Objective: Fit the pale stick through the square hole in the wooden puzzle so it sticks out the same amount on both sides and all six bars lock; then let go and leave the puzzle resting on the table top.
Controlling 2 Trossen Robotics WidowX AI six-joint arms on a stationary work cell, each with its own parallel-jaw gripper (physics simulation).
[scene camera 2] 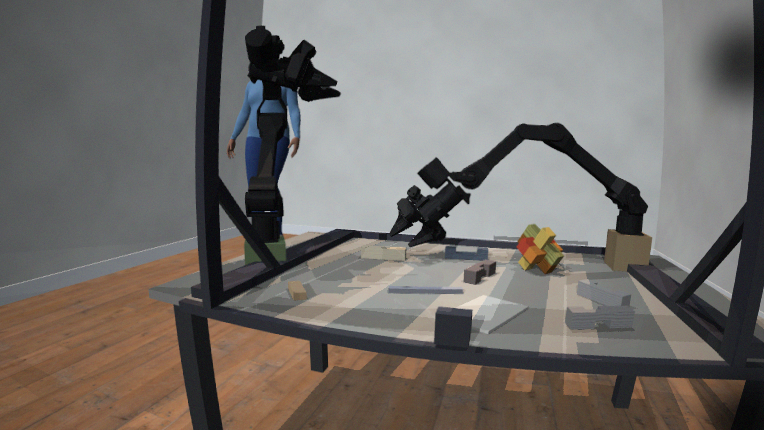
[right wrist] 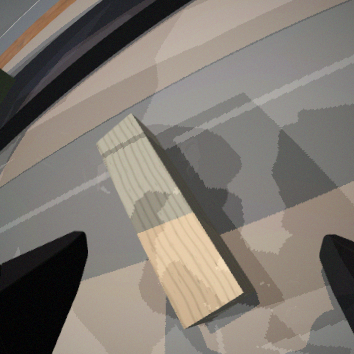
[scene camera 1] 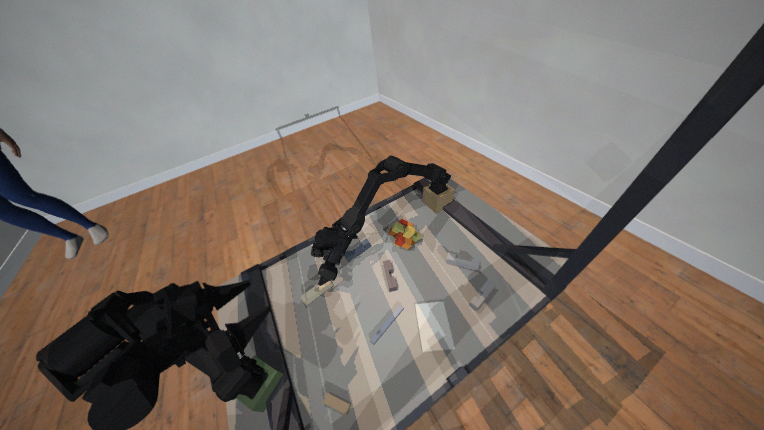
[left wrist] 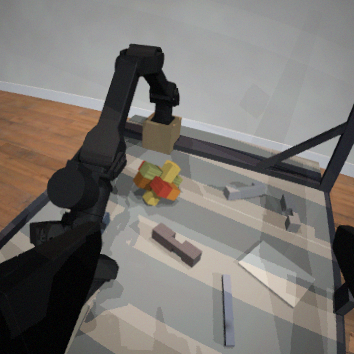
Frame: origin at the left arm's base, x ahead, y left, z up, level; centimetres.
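Seen in the pictures: left gripper, fingertip midpoint: (scene camera 2: 338,89) (scene camera 1: 259,294) (left wrist: 221,236); right gripper, fingertip midpoint: (scene camera 2: 399,240) (right wrist: 207,246) (scene camera 1: 321,277); left arm's base, origin of the base link: (scene camera 2: 264,240) (scene camera 1: 253,381); right arm's base, origin of the base link: (scene camera 2: 629,233) (scene camera 1: 438,188) (left wrist: 162,118).
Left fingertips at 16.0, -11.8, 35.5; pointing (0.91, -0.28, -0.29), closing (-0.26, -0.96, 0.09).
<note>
Offsets run from my left fingertips to a thing's top centre, as dx, dy, dz.
The pale stick {+15.3, +13.4, -38.8} (scene camera 1: 316,294) (scene camera 2: 383,252) (right wrist: 175,225) lies flat on the table near its far left part. My right gripper (scene camera 1: 321,282) (scene camera 2: 400,240) (right wrist: 207,246) is open and low over the stick; in the right wrist view the stick lies slanted between the two fingers, closer to the left one, touching neither. The wooden puzzle {+48.1, -9.5, -30.2} (scene camera 1: 404,233) (scene camera 2: 539,248) (left wrist: 159,181), of red, orange, yellow and green bars, rests tilted on the table near the right arm's base. Its square hole cannot be made out. My left gripper (scene camera 1: 259,296) (scene camera 2: 338,88) is open, high above the table's left side.
A brown notched bar {+31.7, -9.9, -38.8} (scene camera 1: 389,275) (scene camera 2: 479,271) (left wrist: 176,245), a blue notched piece {+37.4, +7.9, -38.8} (scene camera 2: 466,253), a thin grey strip {+15.3, -16.3, -40.7} (scene camera 1: 386,324) (scene camera 2: 425,290), a white plate {+21.0, -30.5, -41.2} (scene camera 1: 434,325), a tan block {-10.0, -12.0, -40.2} (scene camera 1: 337,402) and grey notched pieces {+47.4, -33.8, -38.8} (scene camera 1: 463,261) lie around. Dark frame posts stand at the edges.
</note>
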